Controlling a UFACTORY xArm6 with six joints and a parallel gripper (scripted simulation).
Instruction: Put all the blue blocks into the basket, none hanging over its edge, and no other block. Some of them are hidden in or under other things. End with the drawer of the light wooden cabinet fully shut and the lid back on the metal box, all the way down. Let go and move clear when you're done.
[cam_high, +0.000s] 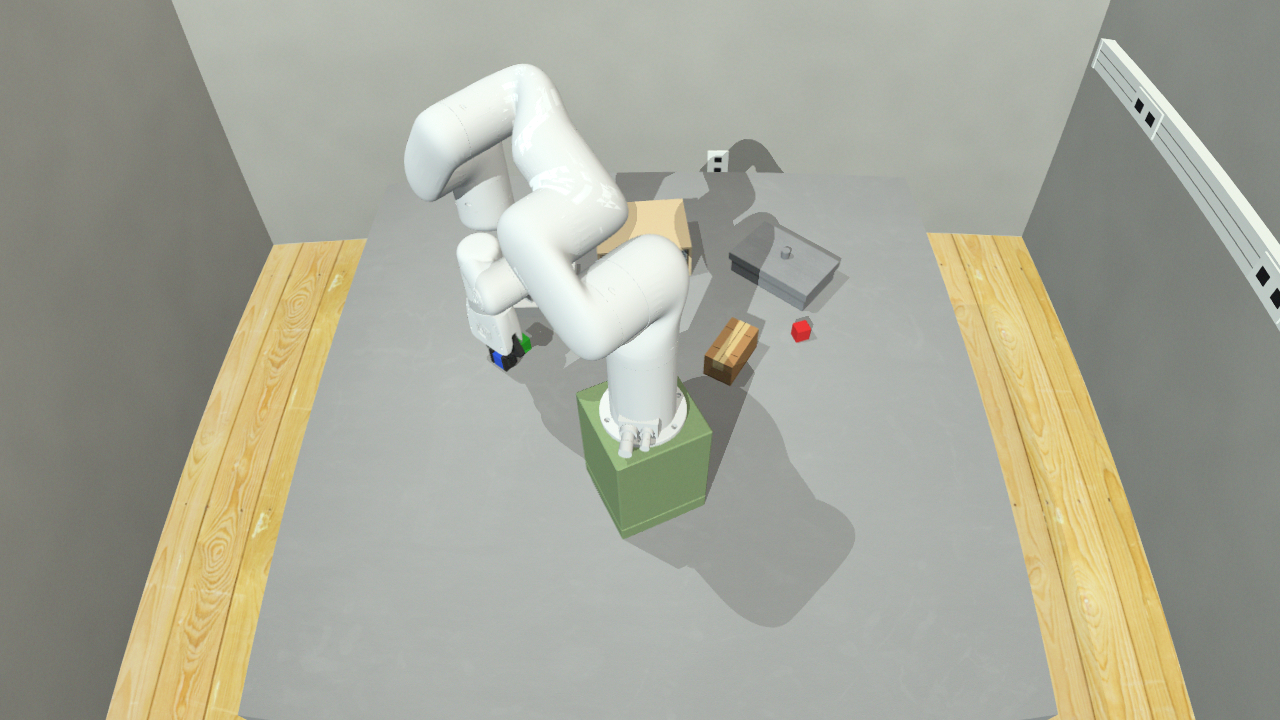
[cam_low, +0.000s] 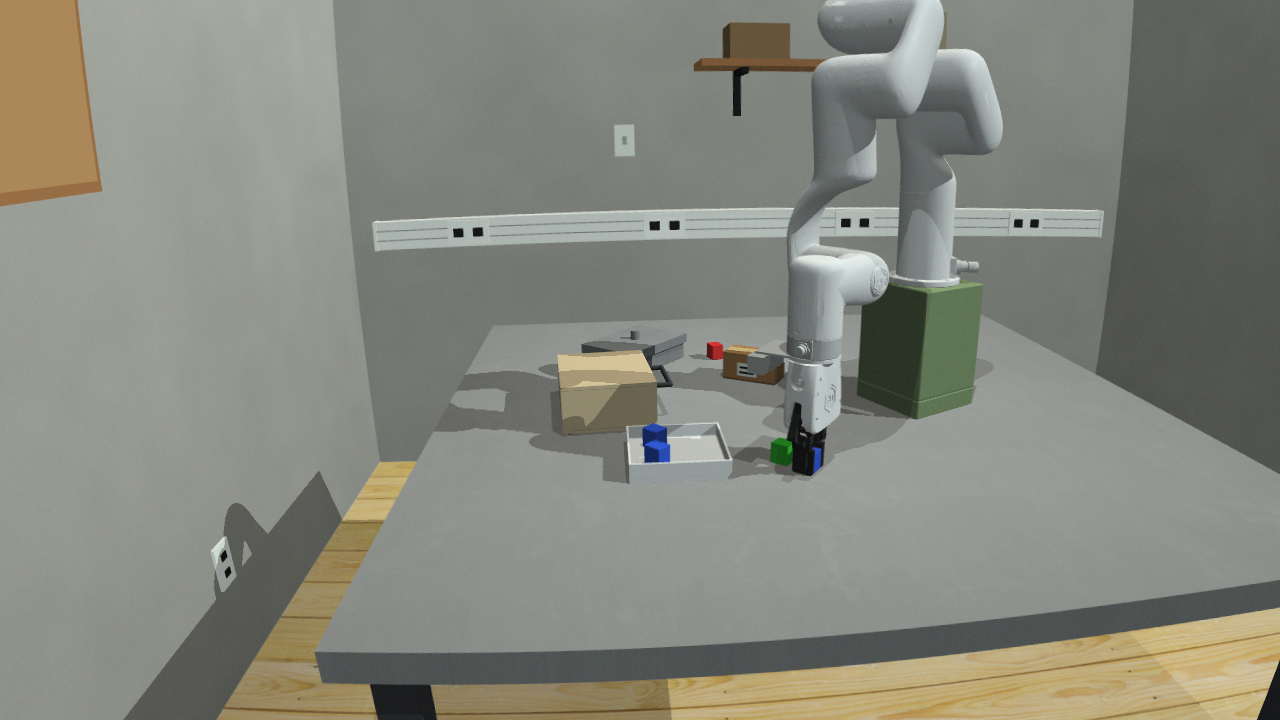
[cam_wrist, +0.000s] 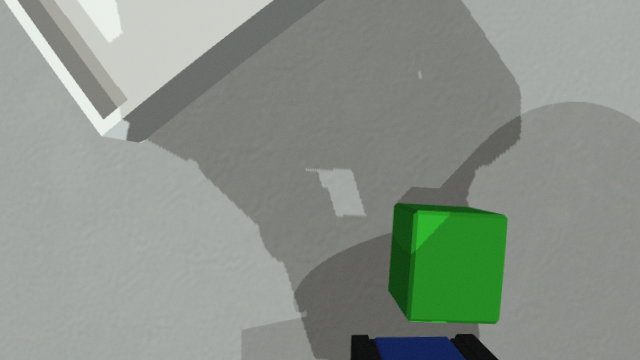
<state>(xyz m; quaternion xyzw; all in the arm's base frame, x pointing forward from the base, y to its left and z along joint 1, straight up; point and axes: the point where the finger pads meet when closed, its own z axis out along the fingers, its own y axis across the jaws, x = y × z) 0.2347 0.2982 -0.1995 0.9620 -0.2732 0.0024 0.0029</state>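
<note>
Now: hand 19 cm short of the white basket, 3 cm to the left of it and 1 cm above it. Also, from my hand: light wooden cabinet (31 cm ahead, 22 cm to the right, 2 cm above); then brown cardboard box (42 cm to the right, 5 cm ahead, 1 cm above); then red block (56 cm to the right, 13 cm ahead).
</note>
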